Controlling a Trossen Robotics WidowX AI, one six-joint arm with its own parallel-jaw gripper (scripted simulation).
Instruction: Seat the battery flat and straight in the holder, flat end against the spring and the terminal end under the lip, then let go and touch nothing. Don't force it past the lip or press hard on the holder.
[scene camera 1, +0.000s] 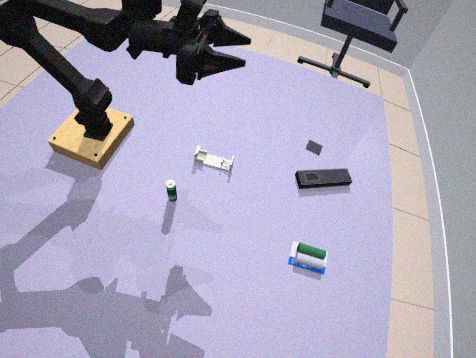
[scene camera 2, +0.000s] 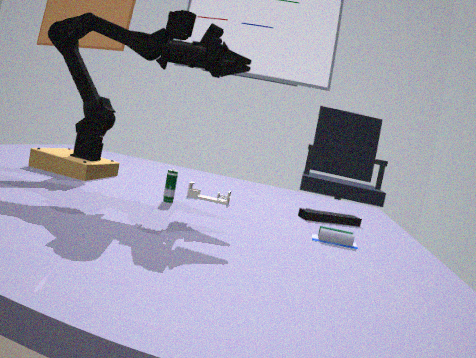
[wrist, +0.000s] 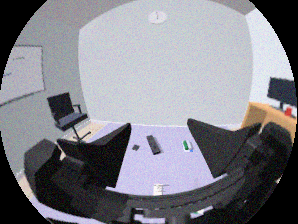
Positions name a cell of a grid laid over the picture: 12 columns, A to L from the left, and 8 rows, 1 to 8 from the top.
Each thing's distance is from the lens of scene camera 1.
my gripper (scene camera 1: G2): 48 cm
black remote-like bar (scene camera 1: I4): 73 cm
